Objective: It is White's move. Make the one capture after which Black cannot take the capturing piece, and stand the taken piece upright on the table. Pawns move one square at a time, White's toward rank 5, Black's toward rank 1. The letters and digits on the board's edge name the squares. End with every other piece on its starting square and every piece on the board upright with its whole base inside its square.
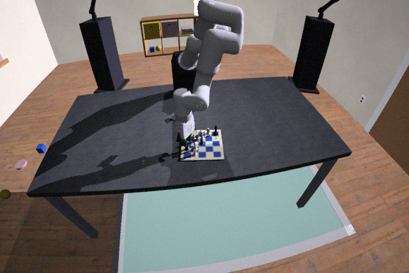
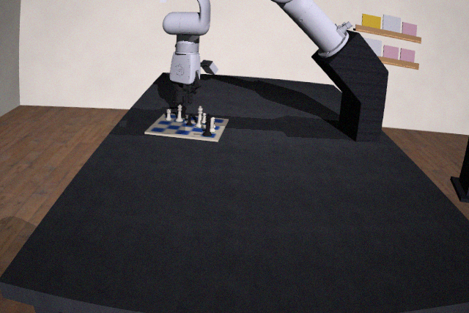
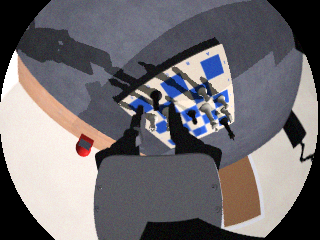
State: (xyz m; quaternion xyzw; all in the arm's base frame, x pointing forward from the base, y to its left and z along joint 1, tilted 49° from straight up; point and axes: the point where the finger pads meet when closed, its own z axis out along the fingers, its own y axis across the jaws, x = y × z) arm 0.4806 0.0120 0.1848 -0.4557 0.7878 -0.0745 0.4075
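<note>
The blue-and-cream chessboard lies 5 cm behind my hand, 7 cm to the left of it and 7 cm below it. The rest, counted from my hand: white piece: 8 cm behind, 7 cm to the left, 3 cm below.
</note>
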